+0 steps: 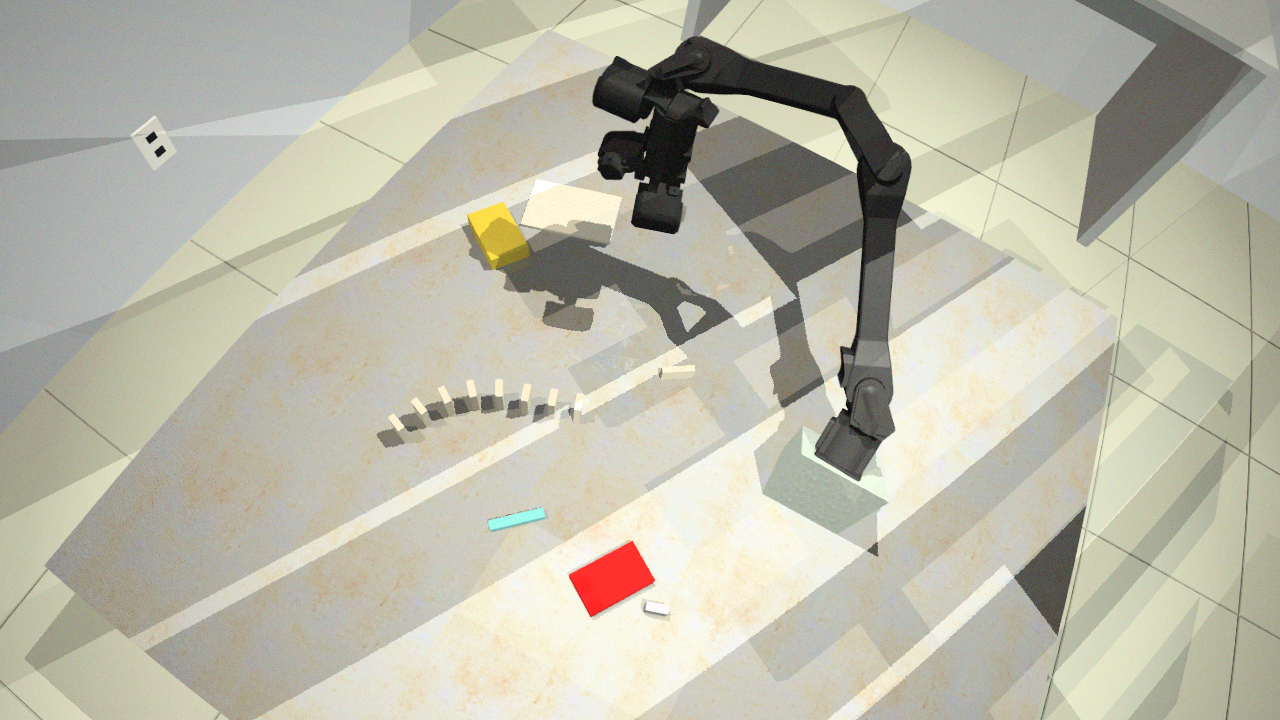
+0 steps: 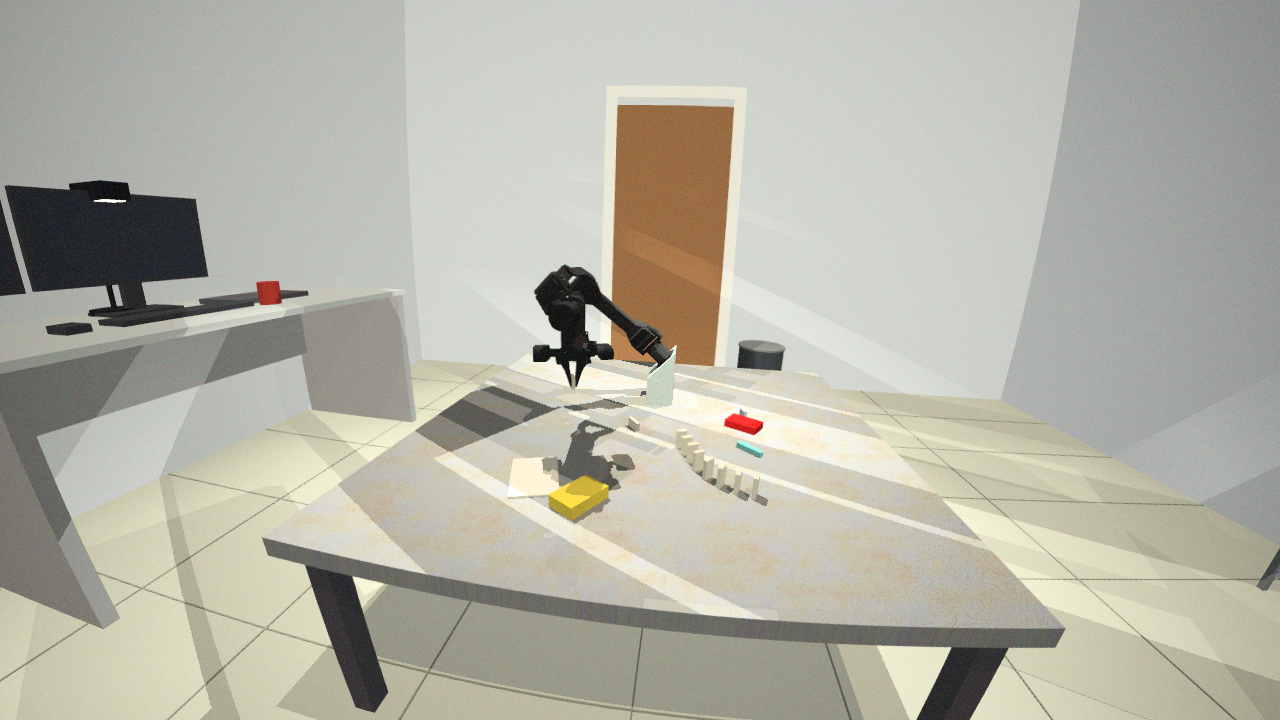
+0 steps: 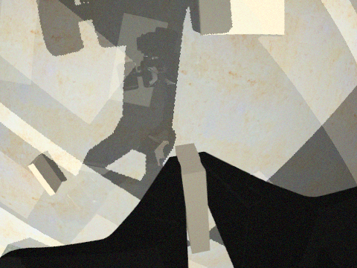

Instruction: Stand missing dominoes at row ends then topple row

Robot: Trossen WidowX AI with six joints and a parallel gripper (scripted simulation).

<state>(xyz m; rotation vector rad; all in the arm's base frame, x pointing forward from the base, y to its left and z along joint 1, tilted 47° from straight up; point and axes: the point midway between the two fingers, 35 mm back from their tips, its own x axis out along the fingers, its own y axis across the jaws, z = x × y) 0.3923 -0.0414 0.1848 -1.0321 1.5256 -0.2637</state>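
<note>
Now: gripper tip 170 mm short of the white sheet, 160 mm above it and 30 mm to the left of it. Also, from my gripper tip: red block 430 mm to the left, 250 mm behind, 150 mm below; yellow block 220 mm ahead, 140 mm below, 100 mm to the left; cyan bar 440 mm to the left, 150 mm below, 100 mm behind.
</note>
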